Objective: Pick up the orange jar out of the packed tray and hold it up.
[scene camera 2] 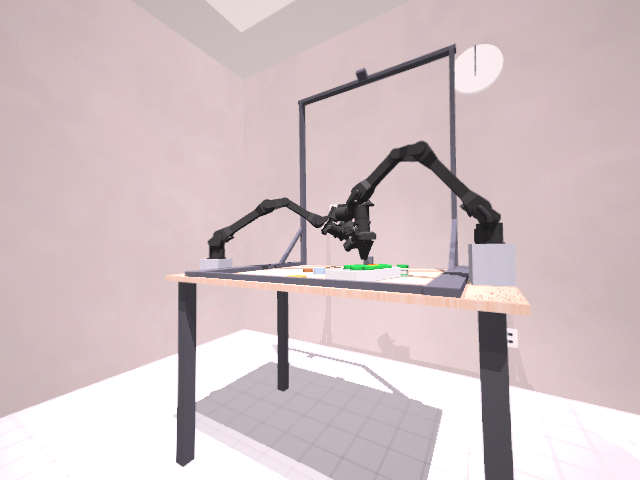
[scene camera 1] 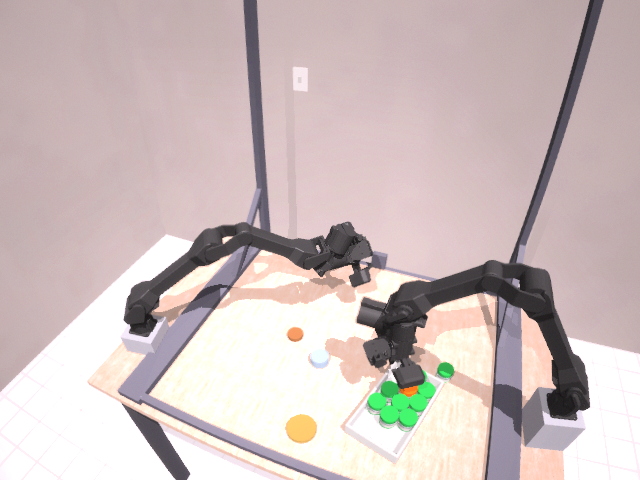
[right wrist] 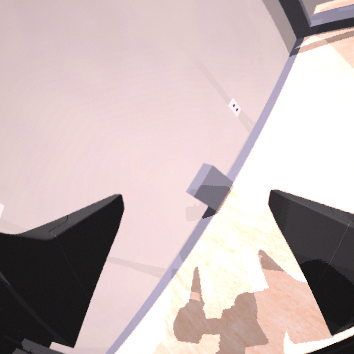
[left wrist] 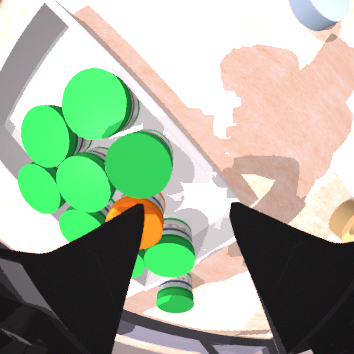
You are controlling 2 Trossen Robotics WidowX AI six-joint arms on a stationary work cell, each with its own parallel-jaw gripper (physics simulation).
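Where they show: left gripper, between the fingertips: [scene camera 2: 363,260] [scene camera 1: 394,372] [left wrist: 187,209]; right gripper, between the fingertips: [right wrist: 196,199]; left arm's base, origin of its link: [scene camera 2: 489,243] [scene camera 1: 561,406]; right arm's base, origin of its link: [scene camera 2: 216,258] [scene camera 1: 143,326].
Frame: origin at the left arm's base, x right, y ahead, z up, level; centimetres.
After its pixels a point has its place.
The orange jar [scene camera 1: 408,391] {x 3.3, y 35.4, z -7.1 cm} [left wrist: 153,225] {x 6.1, y 36.3, z -7.1 cm} stands in the white tray [scene camera 1: 370,443] {x -11.0, y 42.6, z -9.2 cm} [scene camera 2: 351,273] {x -12.9, y 38.3, z -8.6 cm} [left wrist: 30,55] {x -9.6, y 44.3, z -10.1 cm}, packed among several green-lidded jars [scene camera 1: 389,414] {x -3.8, y 39.4, z -7.1 cm} [left wrist: 95,103] {x -0.3, y 42.8, z -7.1 cm}. My left gripper [scene camera 1: 395,365] {x 7.2, y 39.4, z -5.5 cm} [scene camera 2: 364,255] {x 7.2, y 39.4, z -5.5 cm} [left wrist: 187,209] {x 7.2, y 39.4, z -5.5 cm} is partly open and empty above the tray's far end. In the left wrist view, its left-hand finger overlaps part of the orange lid, and the space between the fingertips shows tray floor and wall to the right of the jar. My right gripper [scene camera 1: 341,272] [right wrist: 196,199] {x 44.4, y 52.3, z 2.1 cm} is wide open and empty, high over the table's back, away from the tray.
A loose green-lidded jar [scene camera 1: 445,369] {x 12.1, y 26.2, z -7.5 cm} [scene camera 2: 403,270] {x 10.3, y 25.4, z -9.4 cm} [left wrist: 175,300] {x 12.0, y 26.9, z -7.5 cm} stands outside the tray's far end. A pale blue cylinder [scene camera 1: 319,357] {x 10.5, y 59.4, z -9.3 cm} [left wrist: 320,12] {x 10.9, y 57.0, z -9.3 cm}, an orange-brown disc [scene camera 1: 295,334] {x 17.6, y 68.0, z -10.4 cm} and a yellow-orange disc [scene camera 1: 301,428] {x -10.1, y 59.0, z -10.5 cm} lie left of the tray. A tan round thing [left wrist: 345,220] {x 27.0, y 42.9, z -9.5 cm} shows partly.
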